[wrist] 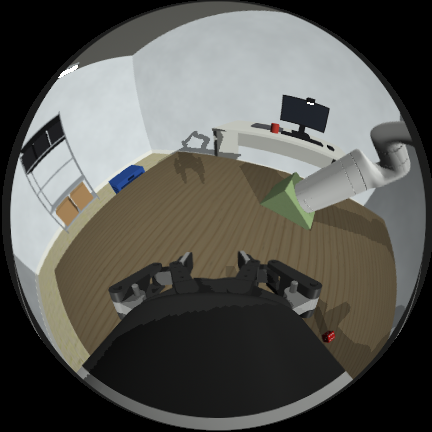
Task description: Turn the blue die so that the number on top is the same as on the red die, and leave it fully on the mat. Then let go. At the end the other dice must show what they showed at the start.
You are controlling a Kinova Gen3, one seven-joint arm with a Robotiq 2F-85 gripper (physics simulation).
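Where they show: gripper, fingertip midpoint: (214, 258); arm's base, link origin: (303, 197).
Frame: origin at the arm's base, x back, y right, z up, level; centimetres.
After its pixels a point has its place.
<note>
My gripper (214, 258) @[x -28.0, y 12.0, z 5.6 cm] is open, with its two dark fingertips apart and nothing between them, at the lower middle of the wrist view. The red die (328, 336) @[x -31.7, y -14.5, z -2.5 cm] rests on the wooden surface at the lower right, outside the gripper and apart from it. White pips show on it, but it is too small to read its top number. The blue die and the mat do not show in this view; the dark gripper body hides a large part of the surface at the bottom.
A green wedge-shaped block (284, 202) @[x -5.7, y 5.2, z 0.1 cm] stands at the right, by the light grey arm (332, 182) @[x -4.8, y -3.3, z 9.7 cm]. Behind are a white desk (270, 143) with a monitor (304, 113) and a red cup (275, 128). A blue box (127, 178) and a shelf rack stand at the left.
</note>
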